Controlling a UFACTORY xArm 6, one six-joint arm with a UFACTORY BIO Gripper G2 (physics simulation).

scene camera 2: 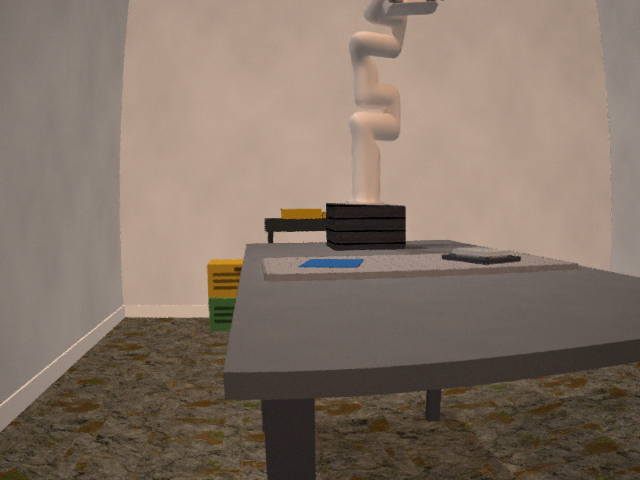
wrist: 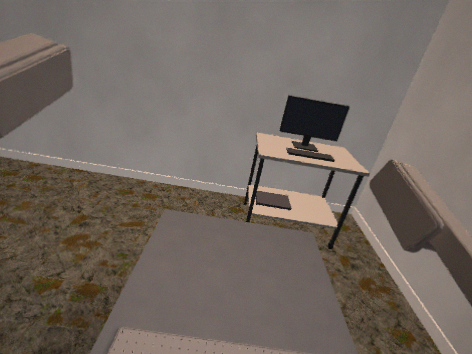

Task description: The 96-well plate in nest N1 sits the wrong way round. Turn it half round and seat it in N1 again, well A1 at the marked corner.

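My gripper (scene camera 2: 416, 2) (wrist: 230, 142) is open and empty, high above the table at the top edge of the scene view, where it is partly cut off. In the wrist view its two fingers stand wide apart at the left and right. A pale, flat 96-well plate (scene camera 2: 481, 252) sits in a dark nest (scene camera 2: 483, 260) on the right part of the light board, far below the gripper. The nest's label, the marked corner and well A1 are too small to make out. The plate does not show in the wrist view.
The light perforated board (scene camera 2: 403, 266) (wrist: 150, 341) lies on the grey table (scene camera 2: 413, 310) (wrist: 230, 280). A blue rectangle (scene camera 2: 332, 263) is on the board's left part. The arm stands on a black block (scene camera 2: 366, 227). A desk (wrist: 345, 157) with a monitor (wrist: 314, 118) stands beyond the table.
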